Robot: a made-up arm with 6 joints.
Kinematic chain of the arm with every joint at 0, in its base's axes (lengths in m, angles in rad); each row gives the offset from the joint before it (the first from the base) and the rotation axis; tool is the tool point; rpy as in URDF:
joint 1: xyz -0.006 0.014 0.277 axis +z
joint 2: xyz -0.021 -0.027 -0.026 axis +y
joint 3: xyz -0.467 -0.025 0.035 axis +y
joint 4: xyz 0.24 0.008 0.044 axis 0.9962 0 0.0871
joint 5: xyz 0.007 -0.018 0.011 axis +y
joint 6: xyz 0.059 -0.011 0.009 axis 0.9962 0 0.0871
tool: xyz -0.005 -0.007 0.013 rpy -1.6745 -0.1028 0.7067
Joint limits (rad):
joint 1: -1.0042..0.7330
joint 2: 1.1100..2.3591
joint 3: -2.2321..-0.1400
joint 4: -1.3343..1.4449
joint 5: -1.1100..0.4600
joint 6: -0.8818..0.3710
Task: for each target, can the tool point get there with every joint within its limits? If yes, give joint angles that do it. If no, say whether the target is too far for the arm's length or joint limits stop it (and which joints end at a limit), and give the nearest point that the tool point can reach.
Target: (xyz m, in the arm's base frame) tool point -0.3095 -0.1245 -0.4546
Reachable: no: joint limits stop it (at a limit: joint 1, joint 2, joint 6) | nearest point 0.0430 -0.2220 0.2652 | short by 0.807 m
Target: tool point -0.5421 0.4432 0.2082
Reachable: no: joint limits stop it (at a limit: joint 1, joint 2, joint 3, joint 4, joint 5, joint 6) | nearest point -0.1228 -0.0165 0.4759 | short by 0.677 m
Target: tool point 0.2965 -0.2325 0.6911
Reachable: yes | joints -0.5215 1.6965 -1.3682 -0.4059 0.1057 -0.3669
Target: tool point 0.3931 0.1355 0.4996
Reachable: yes | joints 0.4918 1.9101 -0.9445 0.0858 -0.4504 -0.2103
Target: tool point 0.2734 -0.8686 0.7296
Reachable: no: too far | nearest point 0.2642 -0.5702 0.6035 | short by 0.324 m
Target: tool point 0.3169 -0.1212 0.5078
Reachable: yes | joints -0.1342 1.7943 -0.7586 0.3435 -0.6419 -0.5041
